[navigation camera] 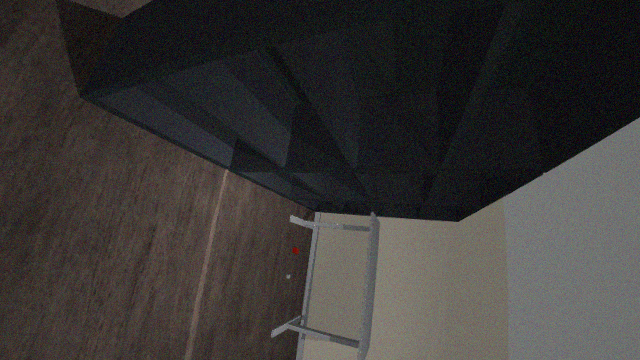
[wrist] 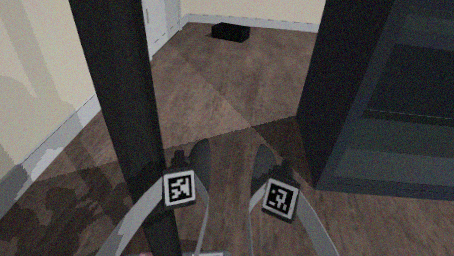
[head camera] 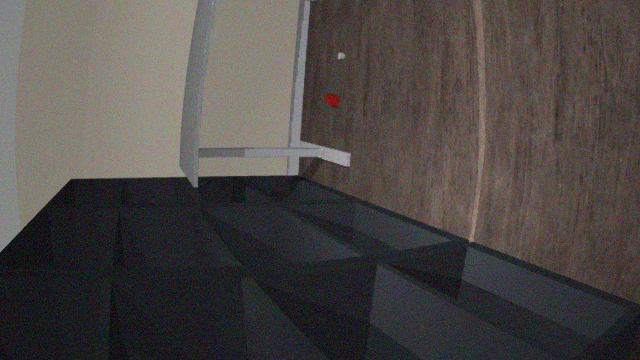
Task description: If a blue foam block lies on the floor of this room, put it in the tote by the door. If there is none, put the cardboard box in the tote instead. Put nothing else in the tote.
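Frame: origin at the robot's base, x down, y left, z ahead, level; metres.
Seen in the pictures: gripper, fingertip midpoint: (wrist: 232,159).
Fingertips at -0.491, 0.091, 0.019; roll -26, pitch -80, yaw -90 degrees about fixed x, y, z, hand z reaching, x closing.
Observation:
A point is followed by its place in that frame, as x, y, z.
My gripper (wrist: 232,159) @(-0.491, 0.091, 0.019) is open in the wrist view, with its two fingertips apart above the floor and no object between them. A black box-shaped thing (wrist: 230,32) @(-0.075, 2.046, 0.237) sits on the floor at the far wall, near a white door or panel (wrist: 162,25) @(-0.161, 1.891, -0.321); I cannot tell whether it is the tote. No blue foam block and no cardboard box show in these views. A small red block (head camera: 332,99) @(-0.043, -0.546, 2.453) (navigation camera: 295,250) @(-0.040, -0.544, 2.456) lies on the floor by the white table. The gripper does not show in the head or navigation view.
A large dark shelf unit (head camera: 150,190) @(-1.192, 0.002, 3.091) (navigation camera: 445,212) @(-1.753, 0.015, 3.093) (wrist: 335,75) stands close to the robot. A white table (head camera: 192,110) @(-0.950, -0.456, 2.447) (navigation camera: 372,280) @(-0.950, -0.782, 2.582) stands at the wall, with a small white thing (head camera: 341,56) @(-0.022, -0.827, 2.347) (navigation camera: 288,276) @(-0.024, -0.831, 2.350) on the floor near it. A dark post (wrist: 117,75) crosses the left of the wrist view.

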